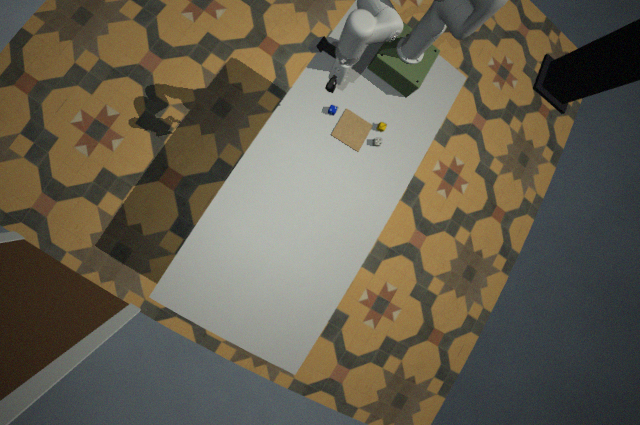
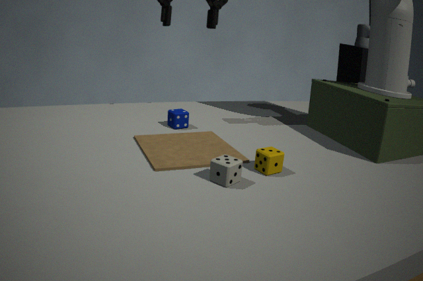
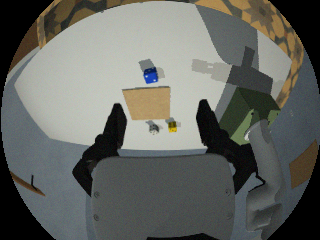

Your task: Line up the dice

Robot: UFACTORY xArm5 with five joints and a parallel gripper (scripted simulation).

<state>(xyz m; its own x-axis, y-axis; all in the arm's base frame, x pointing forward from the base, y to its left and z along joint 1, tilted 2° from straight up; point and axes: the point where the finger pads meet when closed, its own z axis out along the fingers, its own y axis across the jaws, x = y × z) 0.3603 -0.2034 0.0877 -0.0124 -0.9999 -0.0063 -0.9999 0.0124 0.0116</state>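
Right now my hand is 30 mm short of the blue die, 50 mm to the right of it and 180 mm above it. From my hand the other things lie so: white die: 40 mm ahead, 290 mm to the left, 180 mm below; then yellow die: 30 mm behind, 270 mm to the left, 180 mm below; then tan mat: 50 mm ahead, 170 mm to the left, 190 mm below.
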